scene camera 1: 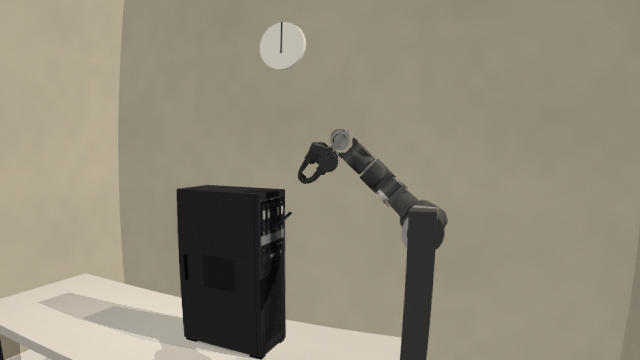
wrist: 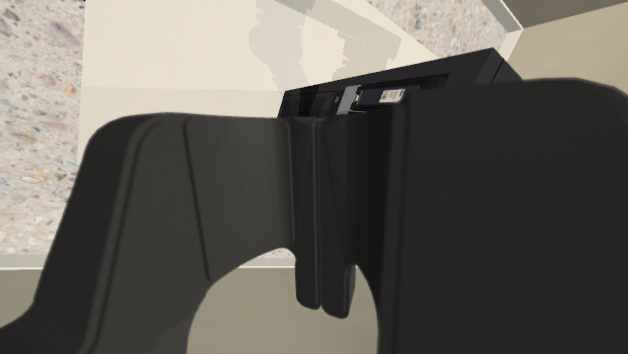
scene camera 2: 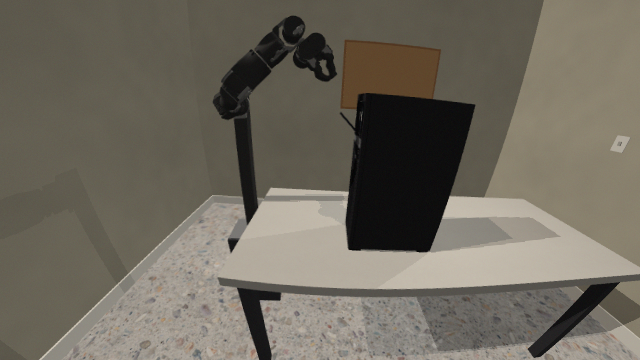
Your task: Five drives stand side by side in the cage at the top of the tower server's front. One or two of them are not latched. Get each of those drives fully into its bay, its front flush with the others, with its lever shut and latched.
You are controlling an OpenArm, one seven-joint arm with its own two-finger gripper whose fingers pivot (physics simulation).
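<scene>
The black tower server (scene camera 1: 220,265) (scene camera 2: 410,175) stands upright on the table. Its drive cage (scene camera 1: 272,217) is at the top of the front. One lever (scene camera 1: 286,218) (scene camera 2: 348,122) sticks out and slants upward from the cage; the other levers are too small to judge. In the wrist view one drive with a white label (wrist: 372,96) shows in the cage, and my fingers hide the other drives. My gripper (scene camera 1: 303,180) (scene camera 2: 330,78) (wrist: 332,210) is shut, its fingertips together with nothing between them. It hangs in front of the server, above the lever and apart from it.
The white table (scene camera 1: 75,315) (scene camera 2: 300,265) carries the server. The arm's post (scene camera 1: 420,280) (scene camera 2: 246,165) stands in front of the server's front side. A round clock (scene camera 1: 292,47) and a brown board (scene camera 2: 392,70) are on the walls.
</scene>
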